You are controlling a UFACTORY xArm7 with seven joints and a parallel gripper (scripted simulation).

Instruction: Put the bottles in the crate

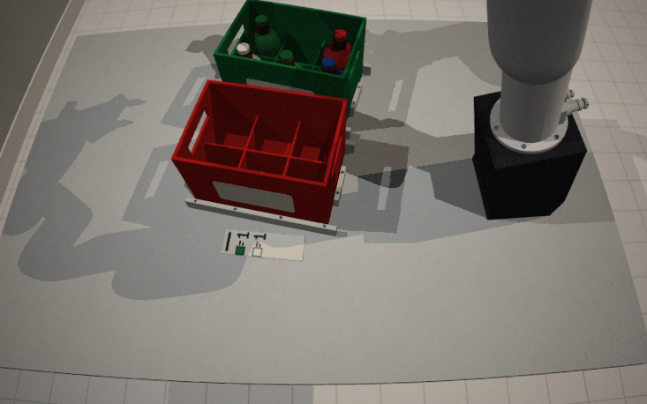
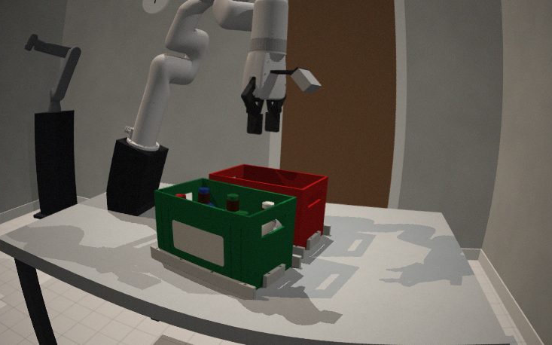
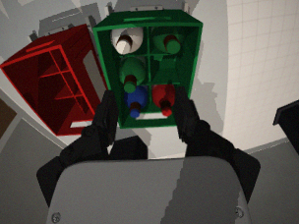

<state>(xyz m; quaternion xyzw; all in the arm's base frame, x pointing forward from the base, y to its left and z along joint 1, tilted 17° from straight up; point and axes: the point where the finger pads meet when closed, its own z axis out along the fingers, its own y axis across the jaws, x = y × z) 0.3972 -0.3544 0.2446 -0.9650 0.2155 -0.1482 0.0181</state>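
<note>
Now: hand 25 cm above the green crate, 9 cm past it and 3 cm to the right of it. From my hand the other things lie so: white-capped bottle 25 cm below, 4 cm to the left, 1 cm ahead; then blue bottle 25 cm below, 15 cm behind, 11 cm to the left; then red bottle 25 cm below, 19 cm behind, 4 cm to the left.
</note>
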